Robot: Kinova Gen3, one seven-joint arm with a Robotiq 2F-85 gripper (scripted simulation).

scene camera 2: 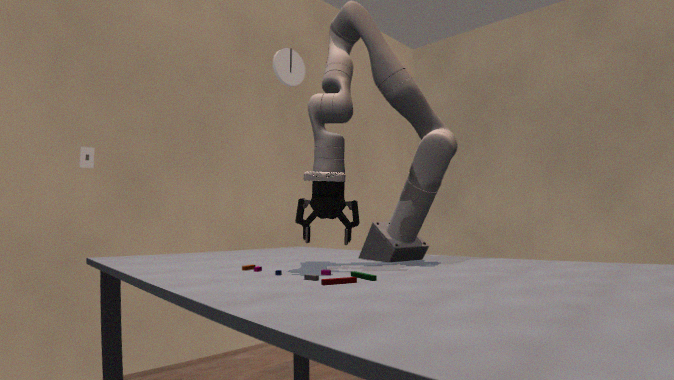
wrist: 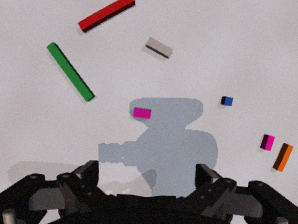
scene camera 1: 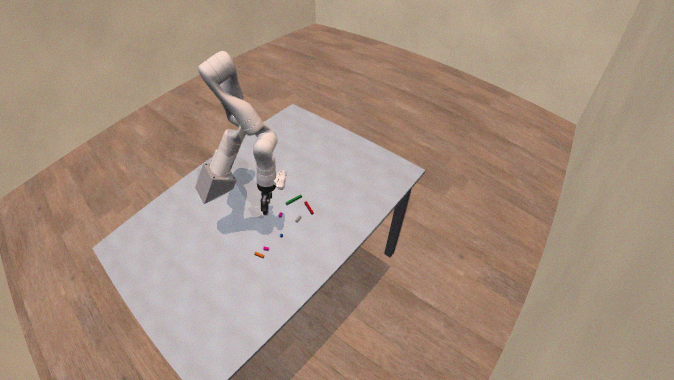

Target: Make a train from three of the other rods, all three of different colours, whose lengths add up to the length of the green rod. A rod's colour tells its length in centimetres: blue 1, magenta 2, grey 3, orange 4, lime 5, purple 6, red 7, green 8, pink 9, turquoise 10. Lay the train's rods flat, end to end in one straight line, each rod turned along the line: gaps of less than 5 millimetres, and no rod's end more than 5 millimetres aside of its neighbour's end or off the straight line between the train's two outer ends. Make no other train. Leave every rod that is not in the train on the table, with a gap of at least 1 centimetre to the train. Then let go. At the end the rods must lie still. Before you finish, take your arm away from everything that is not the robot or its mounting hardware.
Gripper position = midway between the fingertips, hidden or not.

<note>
In view: the gripper (scene camera 2: 326, 243) and a green rod (wrist: 53, 48).
The gripper is seen too in the wrist view (wrist: 147, 173).
</note>
